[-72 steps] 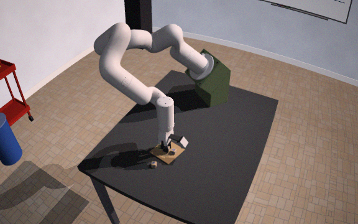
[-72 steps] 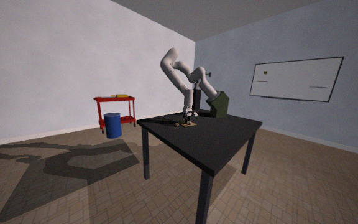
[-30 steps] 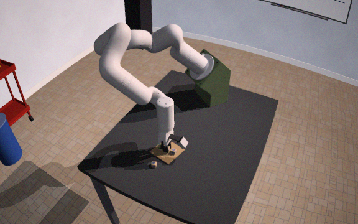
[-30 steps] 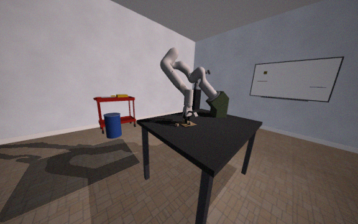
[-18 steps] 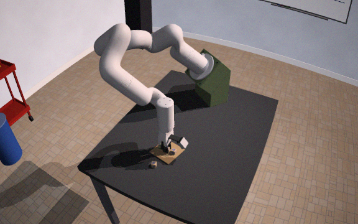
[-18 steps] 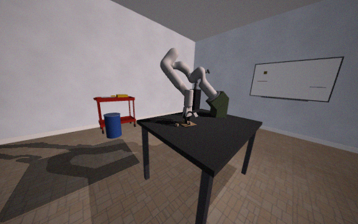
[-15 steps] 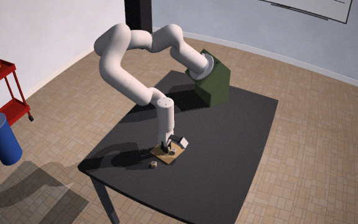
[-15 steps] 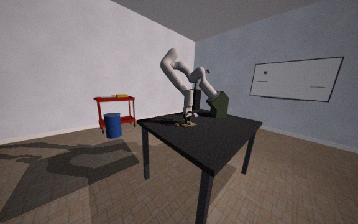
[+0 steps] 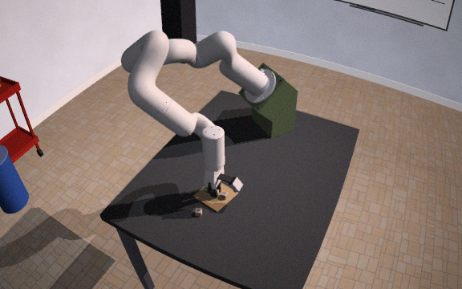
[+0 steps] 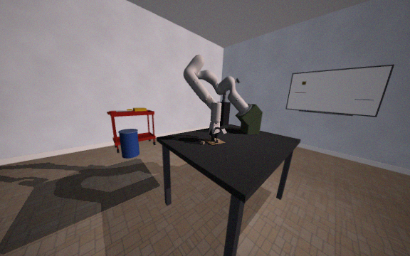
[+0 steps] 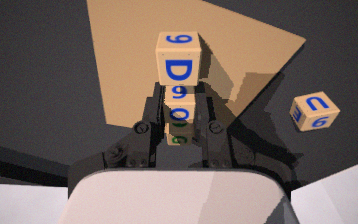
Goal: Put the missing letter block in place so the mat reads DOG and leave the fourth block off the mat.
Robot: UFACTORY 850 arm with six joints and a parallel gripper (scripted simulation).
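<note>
Now: the wooden block 1 cm below my hand. Round my hand: tan mat 2 cm below.
</note>
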